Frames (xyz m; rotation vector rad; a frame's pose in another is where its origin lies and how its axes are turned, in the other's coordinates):
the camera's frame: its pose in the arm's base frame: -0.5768 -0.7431 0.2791 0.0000 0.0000 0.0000
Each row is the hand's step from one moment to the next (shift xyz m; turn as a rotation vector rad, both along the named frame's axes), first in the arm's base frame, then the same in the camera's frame.
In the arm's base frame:
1: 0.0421 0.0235 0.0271 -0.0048 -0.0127 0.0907
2: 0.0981 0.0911 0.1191 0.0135 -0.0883 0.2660
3: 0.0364 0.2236 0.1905 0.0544 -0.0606 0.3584
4: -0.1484 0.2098 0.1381 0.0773 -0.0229 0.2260
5: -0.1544 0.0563 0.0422 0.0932 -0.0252 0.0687
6: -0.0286 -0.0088 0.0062 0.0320 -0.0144 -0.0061
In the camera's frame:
1: 0.0421 0.0235 0.0271 -0.0048 -0.0127 0.0907
2: 0.0981 0.0911 0.1191 0.0135 -0.0883 0.2660
3: 0.0364 0.2236 0.1905 0.0544 -0.0606 0.3584
4: -0.1484 0.2098 0.1381 0.0773 -0.0229 0.2260
5: -0.1544 0.0563 0.0422 0.0932 -0.0252 0.0687
6: -0.0286 -0.0088 0.0062 0.0320 -0.0144 -0.0061

